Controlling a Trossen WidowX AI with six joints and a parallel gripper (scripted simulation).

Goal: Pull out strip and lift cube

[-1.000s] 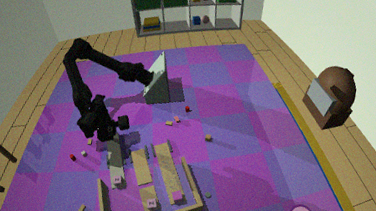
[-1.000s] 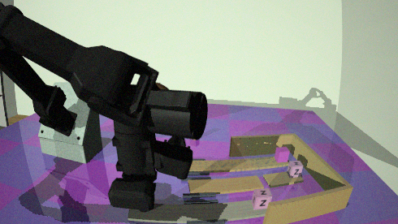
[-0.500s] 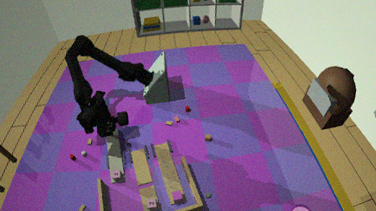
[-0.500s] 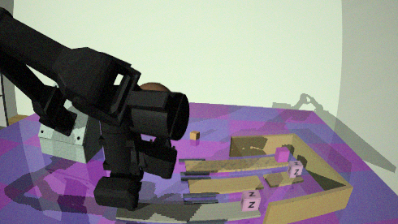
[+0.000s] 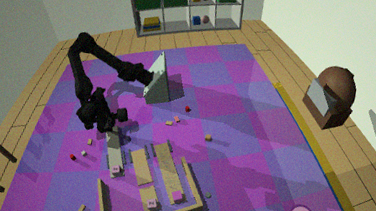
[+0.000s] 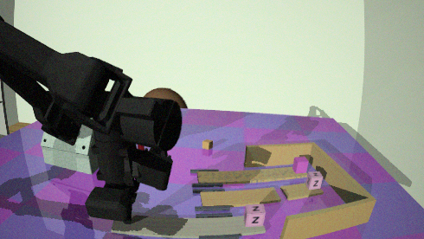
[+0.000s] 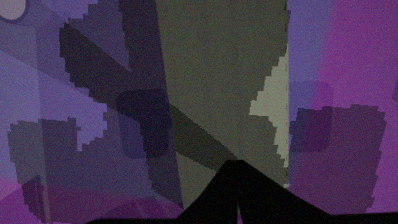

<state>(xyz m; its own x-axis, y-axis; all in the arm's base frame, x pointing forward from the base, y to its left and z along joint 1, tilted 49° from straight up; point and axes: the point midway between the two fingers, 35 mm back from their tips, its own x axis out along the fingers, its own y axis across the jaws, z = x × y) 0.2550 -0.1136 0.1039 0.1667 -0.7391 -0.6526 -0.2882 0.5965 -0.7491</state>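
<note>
Right now the strip is 90 mm ahead of my gripper tip and 30 mm to the left of it.
</note>
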